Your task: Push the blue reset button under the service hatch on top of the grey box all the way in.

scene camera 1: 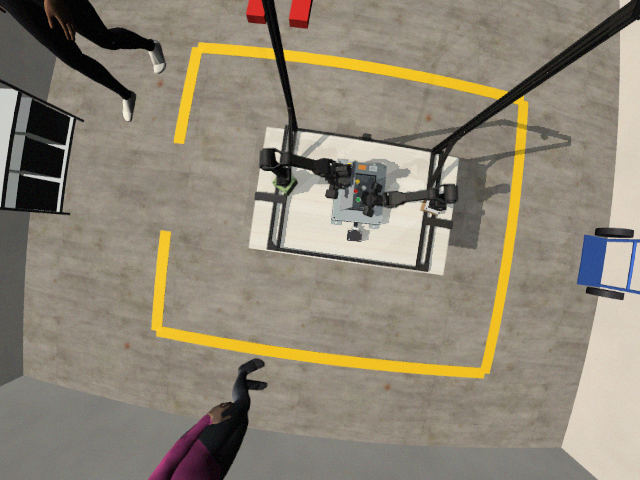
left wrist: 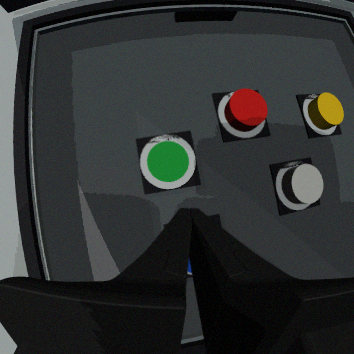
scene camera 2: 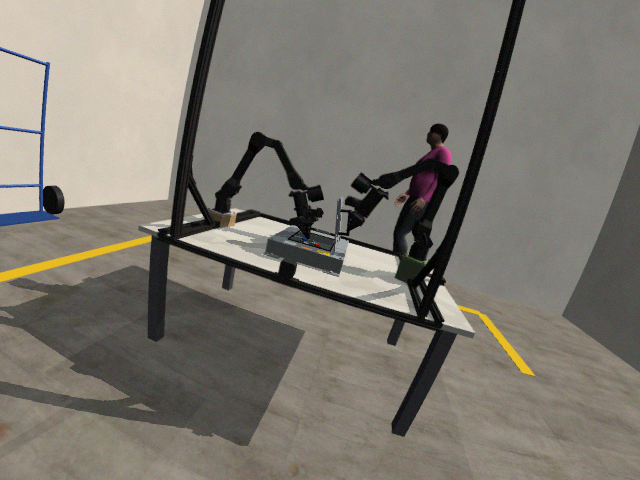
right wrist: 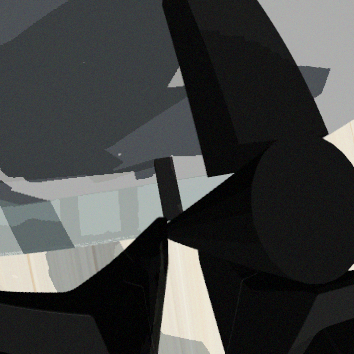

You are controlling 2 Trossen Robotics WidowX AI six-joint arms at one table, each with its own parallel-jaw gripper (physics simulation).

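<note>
The grey box (scene camera 1: 379, 173) (scene camera 2: 294, 254) lies on the table. Its hatch (scene camera 2: 339, 219) (right wrist: 75, 100) stands upright, open. The blue button (scene camera 2: 305, 240) (left wrist: 189, 266) shows as a sliver through the gap between my left fingers in the left wrist view; how deep it sits is hidden. My left gripper (scene camera 1: 370, 198) (scene camera 2: 308, 236) (left wrist: 187, 216) is shut and empty, pointing down over the panel, its tips between the green button (left wrist: 168, 161) and the blue one. My right gripper (scene camera 2: 349, 231) (right wrist: 180, 224) is shut on the hatch's black handle (right wrist: 169, 187), on the hatch's outer side.
On the panel, the red button (left wrist: 248, 107), yellow button (left wrist: 330, 108) and white button (left wrist: 307, 183) stand to the right of the green one in the left wrist view. Black frame rails run along the table (scene camera 2: 377, 281). A person (scene camera 2: 436, 155) stands behind the table.
</note>
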